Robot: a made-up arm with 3 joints. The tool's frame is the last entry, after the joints. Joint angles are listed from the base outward.
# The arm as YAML. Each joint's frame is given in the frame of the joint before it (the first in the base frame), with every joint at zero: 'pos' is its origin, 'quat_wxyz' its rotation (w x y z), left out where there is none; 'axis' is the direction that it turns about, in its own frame. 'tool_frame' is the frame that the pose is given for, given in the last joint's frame.
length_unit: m
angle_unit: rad
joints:
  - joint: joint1
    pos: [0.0, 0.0, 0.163]
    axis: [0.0, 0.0, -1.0]
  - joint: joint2
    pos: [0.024, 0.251, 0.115]
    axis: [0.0, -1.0, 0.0]
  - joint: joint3
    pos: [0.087, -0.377, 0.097]
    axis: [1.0, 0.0, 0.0]
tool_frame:
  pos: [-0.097, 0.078, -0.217]
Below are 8 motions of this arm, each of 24 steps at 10 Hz.
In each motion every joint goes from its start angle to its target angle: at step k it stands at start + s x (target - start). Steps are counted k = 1, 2, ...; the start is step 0. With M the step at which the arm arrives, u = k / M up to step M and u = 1 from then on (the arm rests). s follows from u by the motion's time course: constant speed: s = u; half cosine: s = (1 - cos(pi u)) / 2; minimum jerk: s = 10 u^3 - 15 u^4 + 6 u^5.
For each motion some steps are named. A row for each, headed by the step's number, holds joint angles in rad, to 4 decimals.
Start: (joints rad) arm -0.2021 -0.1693 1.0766
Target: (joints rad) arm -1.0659 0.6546 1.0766
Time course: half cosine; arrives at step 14
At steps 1, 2, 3, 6, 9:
1: -0.2129 -0.1590 1.0766
2: -0.2449 -0.1285 1.0766
3: -0.2963 -0.0794 1.0766
6: -0.5379 0.1510 1.0766
9: -0.8214 0.4214 1.0766

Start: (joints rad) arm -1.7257 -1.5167 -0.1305
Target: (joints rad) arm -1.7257 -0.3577 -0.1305
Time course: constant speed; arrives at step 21
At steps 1, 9, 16, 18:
1: -1.7257 -1.4615 -0.1305
9: -1.7257 -1.0200 -0.1305
16: -1.7257 -0.6337 -0.1305
18: -1.7257 -0.5233 -0.1305

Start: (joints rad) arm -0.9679 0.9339 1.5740
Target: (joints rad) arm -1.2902 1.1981 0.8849
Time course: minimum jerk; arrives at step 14
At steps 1, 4, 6, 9, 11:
1: -0.9690 0.9348 1.5718
4: -1.0145 0.9721 1.4743
6: -1.0865 1.0311 1.3205
9: -1.2108 1.1330 1.0547
11: -1.2678 1.1797 0.9328

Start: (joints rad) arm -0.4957 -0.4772 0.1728
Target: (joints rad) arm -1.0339 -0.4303 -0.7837
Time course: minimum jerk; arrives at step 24
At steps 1, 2, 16, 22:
1: -0.4961 -0.4772 0.1722
2: -0.4984 -0.4770 0.1679
16: -0.9209 -0.4401 -0.5830
22: -1.0312 -0.4305 -0.7788

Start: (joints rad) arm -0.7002 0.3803 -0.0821
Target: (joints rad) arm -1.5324 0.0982 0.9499
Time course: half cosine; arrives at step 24
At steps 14, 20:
14: -1.2240 0.2027 0.5675
20: -1.4767 0.1171 0.8808

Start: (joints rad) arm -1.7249 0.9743 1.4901
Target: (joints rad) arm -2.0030 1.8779 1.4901
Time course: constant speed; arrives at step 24
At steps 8, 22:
8: -1.8176 1.2755 1.4901
22: -1.9798 1.8026 1.4901

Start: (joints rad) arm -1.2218 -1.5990 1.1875
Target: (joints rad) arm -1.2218 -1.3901 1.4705
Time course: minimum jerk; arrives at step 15
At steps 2, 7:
2: -1.2218 -1.5950 1.1929
7: -1.2218 -1.5076 1.3114

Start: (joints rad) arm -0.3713 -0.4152 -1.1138
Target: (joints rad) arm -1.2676 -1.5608 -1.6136
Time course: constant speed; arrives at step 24
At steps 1, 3, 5, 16, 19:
1: -0.4086 -0.4629 -1.1346
3: -0.4833 -0.5584 -1.1763
5: -0.5580 -0.6539 -1.2179
16: -0.9688 -1.1789 -1.4470
19: -1.0809 -1.3221 -1.5095

